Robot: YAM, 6 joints.
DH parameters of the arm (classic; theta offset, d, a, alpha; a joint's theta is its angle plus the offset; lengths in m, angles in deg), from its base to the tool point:
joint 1: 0 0.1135 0.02 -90
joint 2: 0 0 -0.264 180
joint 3: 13.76 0 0.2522 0
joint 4: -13.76 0 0.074 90
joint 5: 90 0 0 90
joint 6: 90 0.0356 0 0
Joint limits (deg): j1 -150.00..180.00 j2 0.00..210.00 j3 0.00..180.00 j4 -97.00..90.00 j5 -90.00..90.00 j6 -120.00..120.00
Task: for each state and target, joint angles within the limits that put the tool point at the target. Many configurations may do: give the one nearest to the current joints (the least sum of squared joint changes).
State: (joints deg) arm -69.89 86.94 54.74 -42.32 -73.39 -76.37
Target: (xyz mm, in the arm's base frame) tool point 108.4 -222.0 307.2
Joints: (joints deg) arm -71.97 73.45 61.71 -43.25 -74.80 -76.37
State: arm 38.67 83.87 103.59 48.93 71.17 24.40
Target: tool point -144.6 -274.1 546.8
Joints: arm 55.78 31.10 115.16 61.06 76.41 24.40
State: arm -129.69 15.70 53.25 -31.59 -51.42 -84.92
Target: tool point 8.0 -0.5 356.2
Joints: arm -124.57 3.14 48.00 -38.04 -11.13 -84.92
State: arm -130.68 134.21 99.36 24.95 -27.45 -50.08
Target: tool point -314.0 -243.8 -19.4
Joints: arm -144.57 138.20 64.43 14.78 -27.85 -50.08
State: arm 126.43 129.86 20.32 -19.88 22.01 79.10
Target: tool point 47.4 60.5 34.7
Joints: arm 71.39 114.36 14.14 -36.58 46.00 79.10
